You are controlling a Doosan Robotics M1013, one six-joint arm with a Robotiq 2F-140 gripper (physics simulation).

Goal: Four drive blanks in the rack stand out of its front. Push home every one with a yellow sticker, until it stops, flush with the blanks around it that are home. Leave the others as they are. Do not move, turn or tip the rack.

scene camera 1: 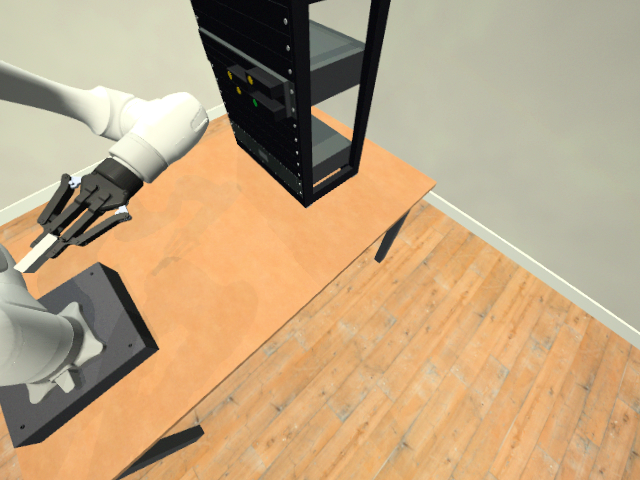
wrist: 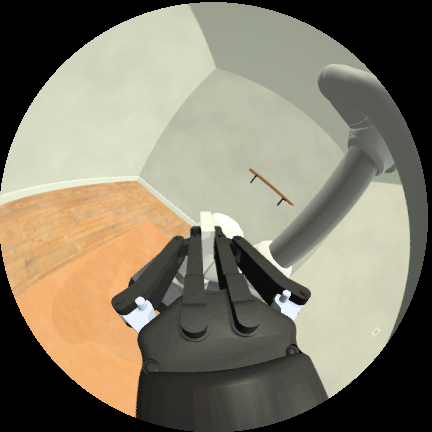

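Observation:
The black rack stands upright at the table's far end. Four dark blanks stand out of its front. The upper left blank and the upper right blank each bear a yellow sticker. A third yellow sticker sits on the lower left blank, whose dark body is hard to make out. The lower right blank bears a green sticker. My gripper is shut and empty, its pale pads together. It is well away from the rack, near the arm's base, pointing away from the rack. The rack does not show in the wrist view.
The arm's dark base plate lies on the orange table at the near left. Grey units sit inside the rack's open side. The table's long edge drops to a plank floor. A wall rail shows beyond the gripper.

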